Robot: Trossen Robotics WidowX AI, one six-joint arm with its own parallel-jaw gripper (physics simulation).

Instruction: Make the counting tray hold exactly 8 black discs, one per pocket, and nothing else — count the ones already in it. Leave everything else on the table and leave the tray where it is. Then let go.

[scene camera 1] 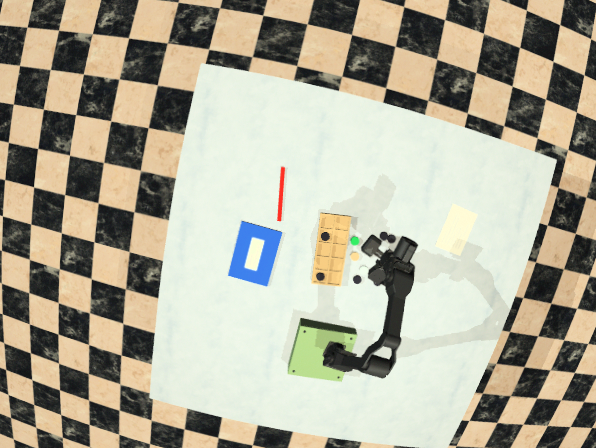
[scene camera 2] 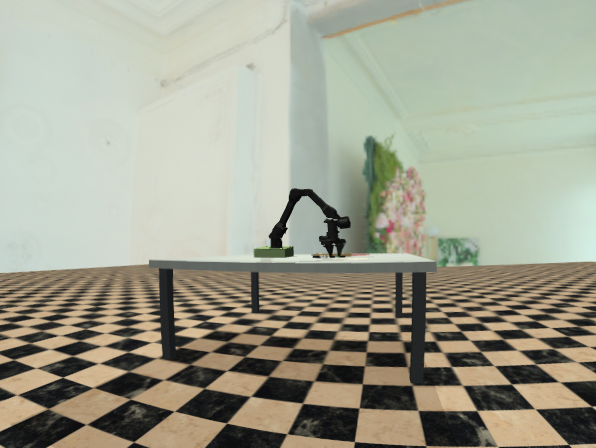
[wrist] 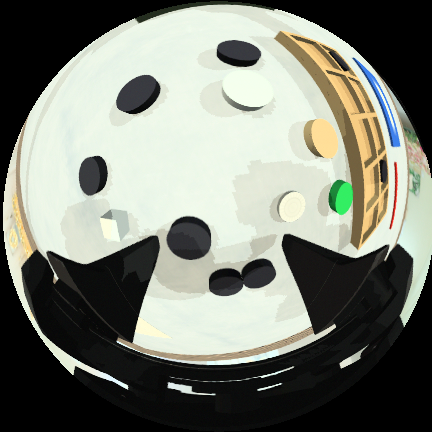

my gripper: open, holds nothing
a tan disc [wrist: 320, 138]: on the table
a small white cube [wrist: 114, 223]: on the table
